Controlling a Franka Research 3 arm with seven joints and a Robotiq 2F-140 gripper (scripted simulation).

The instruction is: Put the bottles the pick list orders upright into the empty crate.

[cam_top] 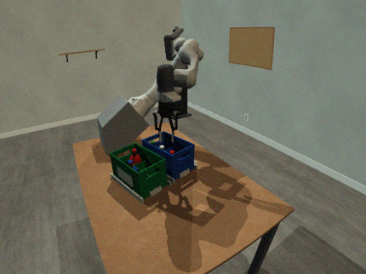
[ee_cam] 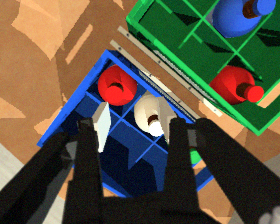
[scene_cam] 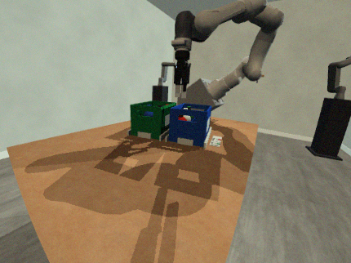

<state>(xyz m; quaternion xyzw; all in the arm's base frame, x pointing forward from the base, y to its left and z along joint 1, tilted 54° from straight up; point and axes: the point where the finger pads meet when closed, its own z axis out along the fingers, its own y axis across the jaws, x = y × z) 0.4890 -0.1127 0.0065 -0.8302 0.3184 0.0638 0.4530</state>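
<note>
Now: hand 18 cm to the left of the green crate, 17 cm above it and 3 cm past it. The rest, counted from my hand: white bottle (17 cm below, 7 cm behind, 1 cm to the left); then green bottle (17 cm below, 15 cm behind, 1 cm to the right); then blue crate (17 cm below, 7 cm behind, 5 cm to the left).
</note>
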